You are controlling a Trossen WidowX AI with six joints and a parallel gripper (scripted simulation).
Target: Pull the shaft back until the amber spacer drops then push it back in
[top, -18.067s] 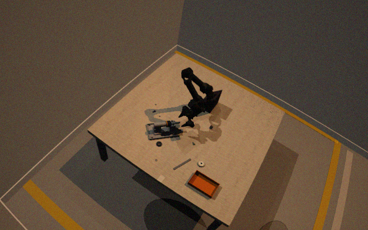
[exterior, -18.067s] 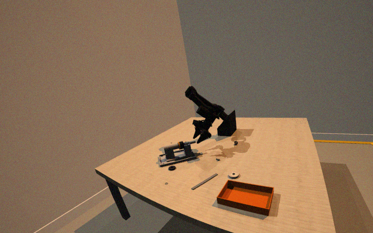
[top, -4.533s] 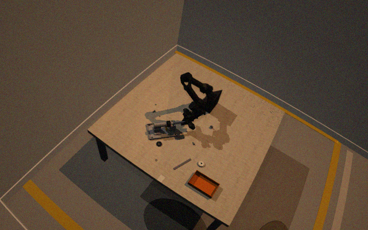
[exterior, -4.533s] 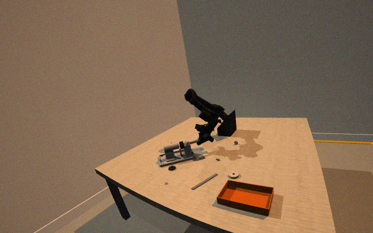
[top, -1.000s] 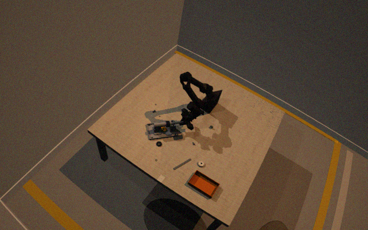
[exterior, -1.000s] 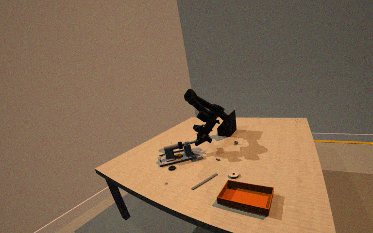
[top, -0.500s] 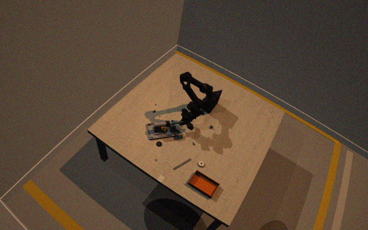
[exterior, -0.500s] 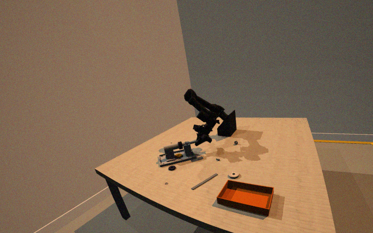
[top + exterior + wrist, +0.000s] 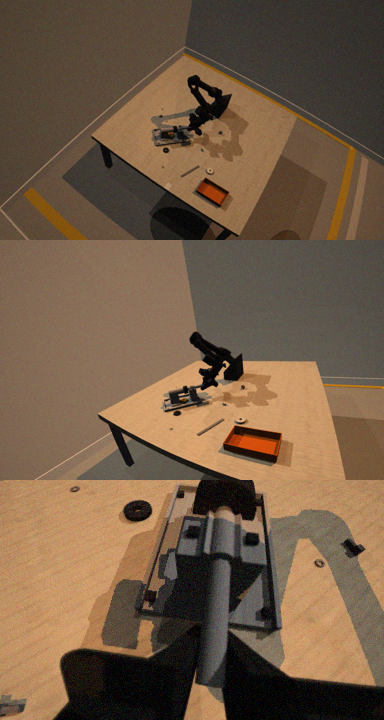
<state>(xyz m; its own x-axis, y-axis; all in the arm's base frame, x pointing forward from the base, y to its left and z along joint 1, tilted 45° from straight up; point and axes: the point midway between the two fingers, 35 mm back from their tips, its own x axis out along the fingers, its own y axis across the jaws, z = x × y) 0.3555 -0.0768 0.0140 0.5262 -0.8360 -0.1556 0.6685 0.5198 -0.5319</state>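
My gripper tip is 70 mm short of the dark spacer, 60 mm to the left of it and 30 mm below it. From my gripper tip the other things lie so: grey shaft 30 mm to the right, 30 mm ahead, 30 mm above; grey bar 260 mm ahead, 200 mm to the left, 50 mm below; amber spacer 90 mm to the right, 90 mm ahead, 40 mm below.
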